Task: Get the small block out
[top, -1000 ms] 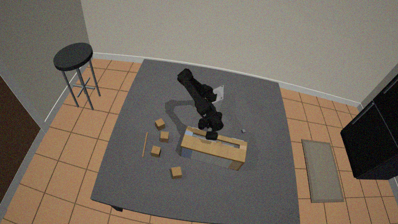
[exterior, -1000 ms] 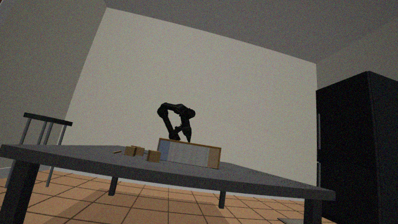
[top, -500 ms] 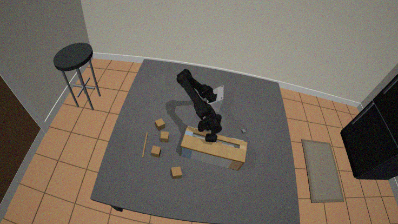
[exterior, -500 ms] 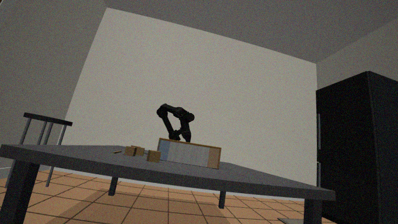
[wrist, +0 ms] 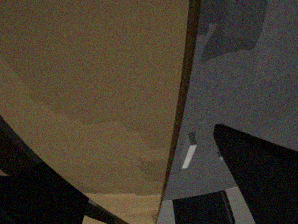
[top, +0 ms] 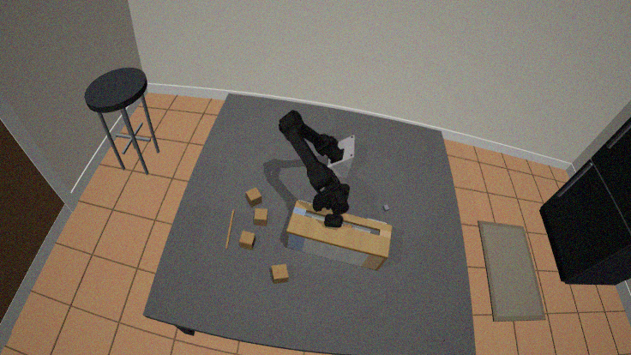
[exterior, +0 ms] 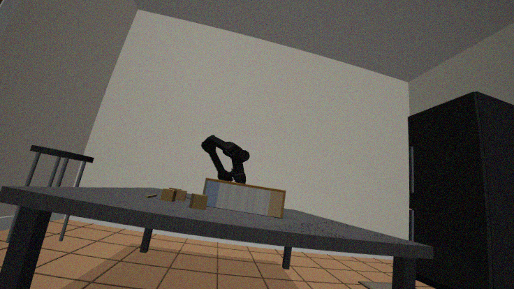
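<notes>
Right now my gripper tip is 4 cm short of the box, 1 cm to the right of it and 2 cm above it. From my gripper tip the other things lie so: thin stick: 13 cm ahead, 42 cm to the right, 8 cm below; then grey piece: 15 cm behind, 20 cm to the left, 8 cm below.
</notes>
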